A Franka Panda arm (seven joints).
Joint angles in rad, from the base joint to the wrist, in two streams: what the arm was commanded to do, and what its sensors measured. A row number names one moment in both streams.
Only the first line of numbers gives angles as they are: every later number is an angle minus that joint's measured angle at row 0.
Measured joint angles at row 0:
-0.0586, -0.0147, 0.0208, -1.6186, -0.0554, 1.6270, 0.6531
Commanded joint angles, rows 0 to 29:
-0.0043, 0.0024, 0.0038, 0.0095, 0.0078, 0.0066, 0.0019
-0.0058, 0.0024, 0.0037, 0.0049, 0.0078, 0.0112, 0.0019
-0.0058, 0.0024, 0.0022, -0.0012, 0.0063, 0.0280, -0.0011
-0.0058, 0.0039, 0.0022, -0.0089, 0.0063, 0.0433, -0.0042
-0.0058, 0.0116, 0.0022, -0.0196, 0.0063, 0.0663, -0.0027
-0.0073, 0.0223, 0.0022, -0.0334, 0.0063, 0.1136, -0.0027
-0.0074, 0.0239, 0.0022, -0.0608, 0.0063, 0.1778, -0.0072
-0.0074, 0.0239, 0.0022, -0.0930, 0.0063, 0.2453, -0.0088
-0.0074, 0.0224, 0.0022, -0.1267, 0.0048, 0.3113, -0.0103
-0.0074, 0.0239, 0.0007, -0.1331, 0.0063, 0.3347, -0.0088
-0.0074, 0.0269, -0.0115, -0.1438, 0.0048, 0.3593, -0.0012
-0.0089, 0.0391, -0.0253, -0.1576, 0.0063, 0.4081, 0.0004
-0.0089, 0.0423, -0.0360, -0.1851, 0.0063, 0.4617, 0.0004
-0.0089, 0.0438, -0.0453, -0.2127, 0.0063, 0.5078, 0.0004
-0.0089, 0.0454, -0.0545, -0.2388, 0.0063, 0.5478, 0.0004
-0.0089, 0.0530, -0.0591, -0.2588, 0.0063, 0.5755, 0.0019
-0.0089, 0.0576, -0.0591, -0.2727, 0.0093, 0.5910, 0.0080
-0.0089, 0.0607, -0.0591, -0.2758, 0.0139, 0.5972, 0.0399
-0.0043, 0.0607, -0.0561, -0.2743, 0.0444, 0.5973, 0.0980
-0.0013, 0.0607, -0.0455, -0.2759, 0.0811, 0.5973, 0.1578
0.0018, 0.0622, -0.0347, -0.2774, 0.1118, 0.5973, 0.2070
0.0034, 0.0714, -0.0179, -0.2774, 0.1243, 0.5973, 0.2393
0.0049, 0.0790, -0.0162, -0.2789, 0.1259, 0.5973, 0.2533
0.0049, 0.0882, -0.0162, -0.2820, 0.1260, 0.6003, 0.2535
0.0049, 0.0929, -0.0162, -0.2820, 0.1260, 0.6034, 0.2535
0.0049, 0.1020, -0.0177, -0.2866, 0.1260, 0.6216, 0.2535
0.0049, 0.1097, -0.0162, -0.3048, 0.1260, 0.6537, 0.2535
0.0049, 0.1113, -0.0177, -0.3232, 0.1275, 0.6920, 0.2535
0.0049, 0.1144, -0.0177, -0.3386, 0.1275, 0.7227, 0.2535
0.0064, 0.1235, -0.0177, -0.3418, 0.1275, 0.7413, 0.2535
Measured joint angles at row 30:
0.0095, 0.1138, -0.0226, -0.3006, 0.1123, 0.6558, 0.2451
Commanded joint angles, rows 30 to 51:
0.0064, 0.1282, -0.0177, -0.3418, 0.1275, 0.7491, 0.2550
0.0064, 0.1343, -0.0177, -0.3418, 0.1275, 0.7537, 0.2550
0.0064, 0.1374, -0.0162, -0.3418, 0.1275, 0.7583, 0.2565
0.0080, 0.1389, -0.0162, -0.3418, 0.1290, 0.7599, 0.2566
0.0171, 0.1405, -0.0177, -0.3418, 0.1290, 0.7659, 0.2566
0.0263, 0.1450, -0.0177, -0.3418, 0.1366, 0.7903, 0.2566
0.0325, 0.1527, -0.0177, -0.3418, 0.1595, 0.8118, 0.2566
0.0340, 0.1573, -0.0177, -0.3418, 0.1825, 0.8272, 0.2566
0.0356, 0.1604, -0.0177, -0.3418, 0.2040, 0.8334, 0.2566
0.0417, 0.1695, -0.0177, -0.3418, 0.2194, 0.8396, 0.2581
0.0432, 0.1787, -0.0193, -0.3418, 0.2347, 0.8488, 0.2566
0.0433, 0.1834, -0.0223, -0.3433, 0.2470, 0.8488, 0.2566
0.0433, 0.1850, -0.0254, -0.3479, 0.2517, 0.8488, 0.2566
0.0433, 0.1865, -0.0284, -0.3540, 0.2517, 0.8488, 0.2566
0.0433, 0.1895, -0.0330, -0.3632, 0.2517, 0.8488, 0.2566
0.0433, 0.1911, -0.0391, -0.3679, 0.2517, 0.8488, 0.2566
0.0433, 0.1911, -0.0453, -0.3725, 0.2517, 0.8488, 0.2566
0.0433, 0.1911, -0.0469, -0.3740, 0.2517, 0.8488, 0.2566
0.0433, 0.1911, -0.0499, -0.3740, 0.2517, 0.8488, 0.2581
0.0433, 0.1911, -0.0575, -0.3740, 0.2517, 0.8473, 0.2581
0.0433, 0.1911, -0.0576, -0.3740, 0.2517, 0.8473, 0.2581
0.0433, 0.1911, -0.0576, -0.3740, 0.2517, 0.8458, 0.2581
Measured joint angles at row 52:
0.0375, 0.1902, -0.0543, -0.3535, 0.2338, 0.8263, 0.2456
